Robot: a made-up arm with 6 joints. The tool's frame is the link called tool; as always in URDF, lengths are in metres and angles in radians.
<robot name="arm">
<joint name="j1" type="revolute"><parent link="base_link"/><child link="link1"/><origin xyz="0 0 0.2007"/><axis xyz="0 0 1"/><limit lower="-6.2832" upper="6.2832" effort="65" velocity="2.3"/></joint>
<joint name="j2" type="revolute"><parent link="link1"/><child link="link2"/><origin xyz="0 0 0"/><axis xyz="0 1 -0.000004"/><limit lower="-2.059" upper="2.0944" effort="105" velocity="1.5"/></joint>
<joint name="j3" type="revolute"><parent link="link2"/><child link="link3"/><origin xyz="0.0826 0 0.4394"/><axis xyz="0 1 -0.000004"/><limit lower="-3.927" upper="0.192" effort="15" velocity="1.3"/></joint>
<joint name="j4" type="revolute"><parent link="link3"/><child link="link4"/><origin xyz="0.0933 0 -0.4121"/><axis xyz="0 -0.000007 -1"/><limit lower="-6.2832" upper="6.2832" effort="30" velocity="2.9"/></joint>
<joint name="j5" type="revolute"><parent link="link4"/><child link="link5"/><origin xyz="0 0 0"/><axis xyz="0 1 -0.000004"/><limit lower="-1.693" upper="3.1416" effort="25" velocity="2.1"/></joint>
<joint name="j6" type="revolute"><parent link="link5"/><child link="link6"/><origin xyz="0.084 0 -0.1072"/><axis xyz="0 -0.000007 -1"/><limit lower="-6.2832" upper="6.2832" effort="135" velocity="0.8"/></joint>
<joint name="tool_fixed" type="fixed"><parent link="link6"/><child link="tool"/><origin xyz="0 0 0" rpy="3.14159 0 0"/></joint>
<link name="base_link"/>
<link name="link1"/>
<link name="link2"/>
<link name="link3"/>
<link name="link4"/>
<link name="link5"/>
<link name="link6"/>
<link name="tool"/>
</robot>
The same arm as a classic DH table. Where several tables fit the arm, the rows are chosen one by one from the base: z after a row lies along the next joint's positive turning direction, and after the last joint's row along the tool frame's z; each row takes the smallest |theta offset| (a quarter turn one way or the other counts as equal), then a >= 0, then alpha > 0; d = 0 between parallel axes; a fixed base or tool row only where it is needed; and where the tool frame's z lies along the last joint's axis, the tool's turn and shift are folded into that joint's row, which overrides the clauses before.
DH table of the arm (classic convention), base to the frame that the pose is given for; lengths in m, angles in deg. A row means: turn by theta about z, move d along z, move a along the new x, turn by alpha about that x. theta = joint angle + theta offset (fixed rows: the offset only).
j1: theta0 0.00; d 0.2007; a 0.0000; alpha -90.00
j2: theta0 -79.35; d 0.0000; a 0.4471; alpha 0.00
j3: theta0 79.35; d 0.0000; a 0.0933; alpha -90.00
j4: theta0 0.00; d 0.4121; a 0.0000; alpha 90.00
j5: theta0 0.00; d 0.0000; a 0.0840; alpha -90.00
j6: theta0 0.00; d 0.1072; a 0.0000; alpha 0.00
Joint limits (deg, base to tool): -360.00..360.00 -117.97..120.00 -225.00..11.00 -360.00..360.00 -97.00..180.00 -360.00..360.00

